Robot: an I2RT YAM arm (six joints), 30 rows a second.
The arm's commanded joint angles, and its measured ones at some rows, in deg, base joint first. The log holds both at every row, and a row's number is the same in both.
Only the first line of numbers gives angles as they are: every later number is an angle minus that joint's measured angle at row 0.
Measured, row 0:
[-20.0 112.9 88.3 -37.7 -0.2 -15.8]
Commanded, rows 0 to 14:
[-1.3 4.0 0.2 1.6 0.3 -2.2]
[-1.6 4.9 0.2 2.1 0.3 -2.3]
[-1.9 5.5 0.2 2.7 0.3 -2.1]
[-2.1 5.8 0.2 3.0 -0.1 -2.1]
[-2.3 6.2 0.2 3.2 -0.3 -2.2]
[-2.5 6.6 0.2 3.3 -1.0 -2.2]
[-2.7 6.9 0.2 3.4 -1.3 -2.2]
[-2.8 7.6 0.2 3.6 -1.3 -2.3]
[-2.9 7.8 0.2 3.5 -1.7 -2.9]
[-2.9 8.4 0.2 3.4 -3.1 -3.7]
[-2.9 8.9 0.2 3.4 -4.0 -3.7]
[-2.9 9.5 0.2 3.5 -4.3 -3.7]
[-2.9 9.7 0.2 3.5 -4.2 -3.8]
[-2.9 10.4 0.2 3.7 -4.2 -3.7]
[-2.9 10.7 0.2 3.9 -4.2 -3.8]
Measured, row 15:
[-2.7 8.5 0.0 3.4 -2.2 -2.5]
